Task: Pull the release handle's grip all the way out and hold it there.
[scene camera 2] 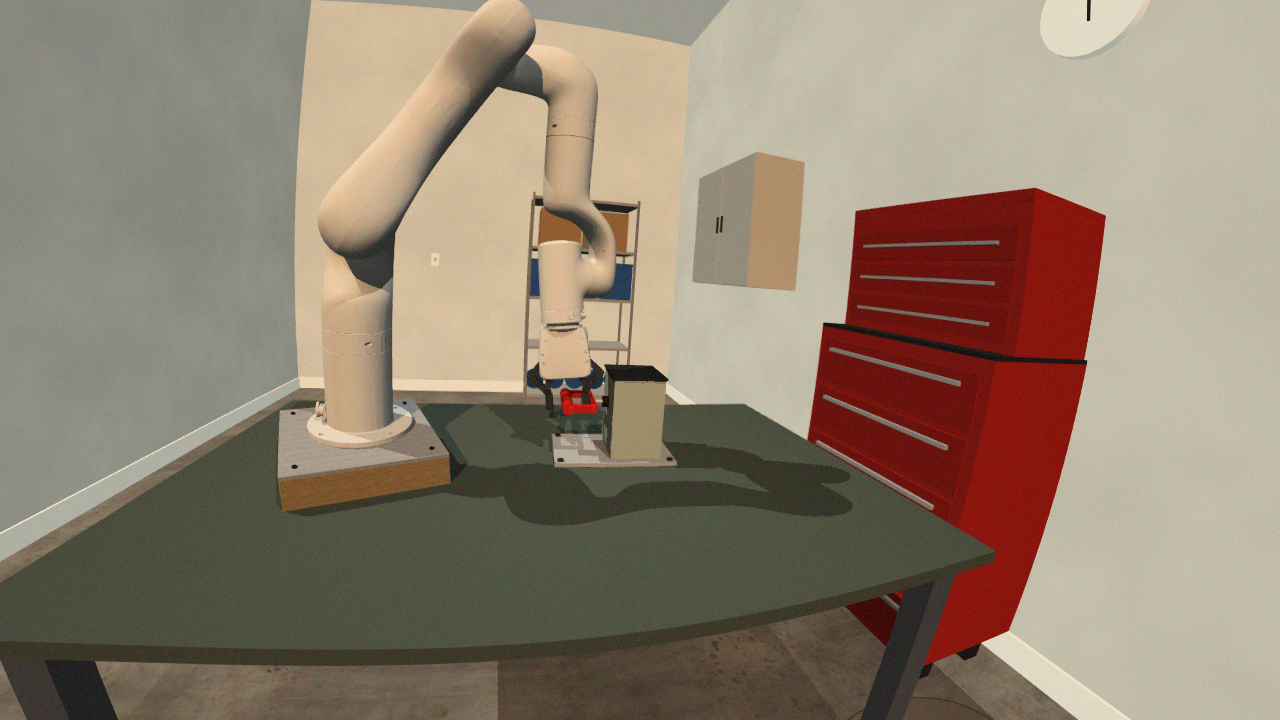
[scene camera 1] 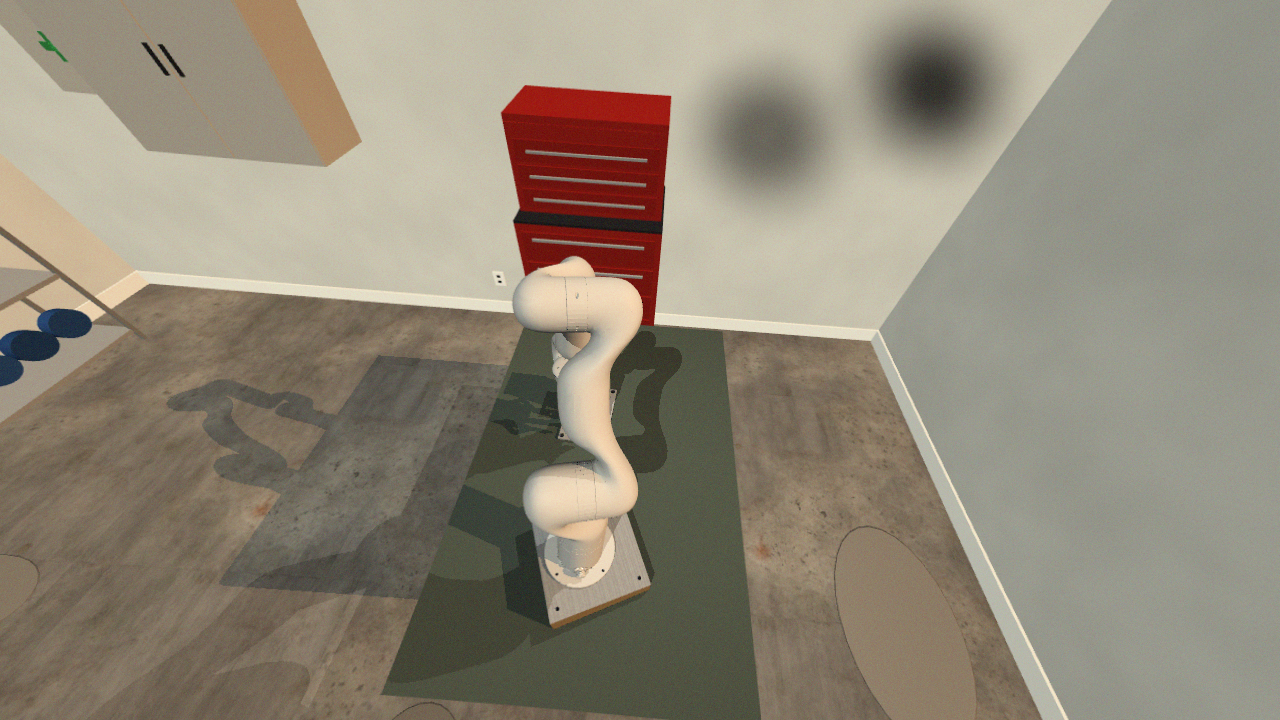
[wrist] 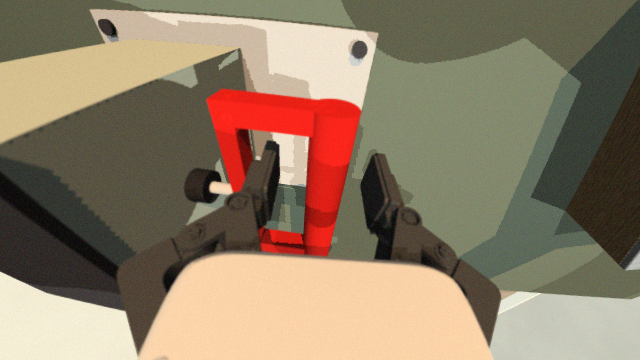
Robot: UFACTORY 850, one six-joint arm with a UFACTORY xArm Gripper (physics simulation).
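The release handle's red grip (scene camera 2: 581,409) (wrist: 330,180) is a rectangular loop with a thick round bar on its outer side. A short pale rod (wrist: 220,188) with a black collar (wrist: 200,185) joins it to the beige housing (scene camera 2: 635,419) (wrist: 95,107), and there is a gap between grip and housing. The housing stands on a pale base plate (scene camera 2: 572,452) (wrist: 325,47). My gripper (scene camera 2: 567,407) (wrist: 323,164) is open around the round bar, one finger over the loop's opening, the other outside, with gaps on both sides. In scene camera 1, the arm hides the grip.
The housing stands close on the far side of the grip from the arm's base block (scene camera 1: 622,582) (scene camera 2: 358,488). Both stand on the dark green table (scene camera 1: 680,626) (scene camera 2: 447,582). A red tool cabinet (scene camera 1: 590,111) (scene camera 2: 939,300) stands beyond the table's edge.
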